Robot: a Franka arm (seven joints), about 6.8 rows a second.
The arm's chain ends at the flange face. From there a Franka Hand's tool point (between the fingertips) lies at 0.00 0.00 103.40 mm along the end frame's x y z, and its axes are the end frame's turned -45 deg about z.
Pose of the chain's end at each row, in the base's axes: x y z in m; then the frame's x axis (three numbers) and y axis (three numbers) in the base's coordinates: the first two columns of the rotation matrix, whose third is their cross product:
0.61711 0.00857 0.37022 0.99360 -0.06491 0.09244 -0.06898 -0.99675 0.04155
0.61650 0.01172 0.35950 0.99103 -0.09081 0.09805 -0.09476 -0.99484 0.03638
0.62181 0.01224 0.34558 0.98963 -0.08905 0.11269 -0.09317 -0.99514 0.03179
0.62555 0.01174 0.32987 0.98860 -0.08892 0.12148 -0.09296 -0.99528 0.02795
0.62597 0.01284 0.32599 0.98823 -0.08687 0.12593 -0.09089 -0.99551 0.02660
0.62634 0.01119 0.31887 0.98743 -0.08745 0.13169 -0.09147 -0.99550 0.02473
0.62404 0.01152 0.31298 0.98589 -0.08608 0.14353 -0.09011 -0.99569 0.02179
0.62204 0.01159 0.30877 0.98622 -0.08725 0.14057 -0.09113 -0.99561 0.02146
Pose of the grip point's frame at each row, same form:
0.62636 0.00364 0.26735 0.75136 0.65891 0.03598 0.65381 -0.75071 0.09475
0.62624 0.00703 0.25667 0.76777 0.63925 0.04361 0.63376 -0.76767 0.09506
0.63311 0.00790 0.24289 0.76566 0.64070 0.05720 0.63389 -0.76664 0.10216
0.63779 0.00772 0.22728 0.76478 0.64089 0.06614 0.63331 -0.76665 0.10566
0.63869 0.00894 0.22345 0.76305 0.64251 0.07024 0.63452 -0.76536 0.10785
0.63967 0.00742 0.21640 0.76290 0.64209 0.07563 0.63354 -0.76576 0.11061
0.63862 0.00796 0.21068 0.76085 0.64319 0.08608 0.63341 -0.76493 0.11690
0.63632 0.00808 0.20642 0.76180 0.64231 0.08422 0.63292 -0.76570 0.11457

